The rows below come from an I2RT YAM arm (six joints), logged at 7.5 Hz.
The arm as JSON. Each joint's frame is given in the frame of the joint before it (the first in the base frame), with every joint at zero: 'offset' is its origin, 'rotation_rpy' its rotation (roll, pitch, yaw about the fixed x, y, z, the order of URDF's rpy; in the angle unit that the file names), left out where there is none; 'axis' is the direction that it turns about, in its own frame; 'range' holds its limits. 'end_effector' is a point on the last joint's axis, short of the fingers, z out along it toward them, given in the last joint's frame.
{
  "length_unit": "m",
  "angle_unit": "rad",
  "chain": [
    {
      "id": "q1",
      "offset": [
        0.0,
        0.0,
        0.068
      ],
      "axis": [
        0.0,
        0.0,
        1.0
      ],
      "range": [
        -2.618,
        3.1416
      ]
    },
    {
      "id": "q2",
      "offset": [
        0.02,
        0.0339,
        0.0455
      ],
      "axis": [
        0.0,
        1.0,
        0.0
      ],
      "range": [
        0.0,
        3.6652
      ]
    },
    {
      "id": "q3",
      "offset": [
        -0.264,
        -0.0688,
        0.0
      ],
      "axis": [
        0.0,
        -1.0,
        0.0
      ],
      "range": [
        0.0,
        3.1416
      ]
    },
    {
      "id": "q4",
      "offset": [
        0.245,
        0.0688,
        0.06
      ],
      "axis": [
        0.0,
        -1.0,
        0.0
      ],
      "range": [
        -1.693,
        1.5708
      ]
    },
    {
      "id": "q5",
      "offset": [
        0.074,
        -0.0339,
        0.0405
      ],
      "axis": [
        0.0,
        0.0,
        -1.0
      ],
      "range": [
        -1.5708,
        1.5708
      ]
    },
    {
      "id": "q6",
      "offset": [
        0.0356,
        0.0,
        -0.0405
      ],
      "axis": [
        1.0,
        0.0,
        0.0
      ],
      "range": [
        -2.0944,
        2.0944
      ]
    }
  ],
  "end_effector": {
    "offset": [
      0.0,
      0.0,
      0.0
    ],
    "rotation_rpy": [
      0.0,
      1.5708,
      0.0
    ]
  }
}
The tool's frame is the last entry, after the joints.
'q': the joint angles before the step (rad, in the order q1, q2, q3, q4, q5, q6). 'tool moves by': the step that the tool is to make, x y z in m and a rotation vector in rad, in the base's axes. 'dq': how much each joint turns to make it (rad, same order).
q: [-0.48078 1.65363 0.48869 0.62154 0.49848 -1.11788]
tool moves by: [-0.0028 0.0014 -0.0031 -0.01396 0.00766 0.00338]
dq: [0.00044 0.00607 -0.01893 0.03297 0.00565 -0.01730]
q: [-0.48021 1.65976 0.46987 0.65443 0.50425 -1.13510]
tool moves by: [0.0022 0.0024 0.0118 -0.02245 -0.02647 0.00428]
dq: [0.01238 -0.04271 0.00806 -0.01538 0.01095 -0.00326]
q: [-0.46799 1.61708 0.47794 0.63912 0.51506 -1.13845]
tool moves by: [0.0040 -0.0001 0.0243 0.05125 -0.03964 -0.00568]
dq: [0.00349 -0.09137 0.06241 -0.17445 -0.02307 0.06848]
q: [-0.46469 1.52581 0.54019 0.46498 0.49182 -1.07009]
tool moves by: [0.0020 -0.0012 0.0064 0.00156 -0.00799 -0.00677]
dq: [-0.00027 -0.01289 0.02075 -0.03125 0.00317 0.00857]
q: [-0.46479 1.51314 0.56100 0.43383 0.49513 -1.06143]
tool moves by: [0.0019 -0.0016 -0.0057 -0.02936 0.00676 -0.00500]
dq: [0.00001 0.03385 -0.00910 0.06284 0.01862 -0.02643]
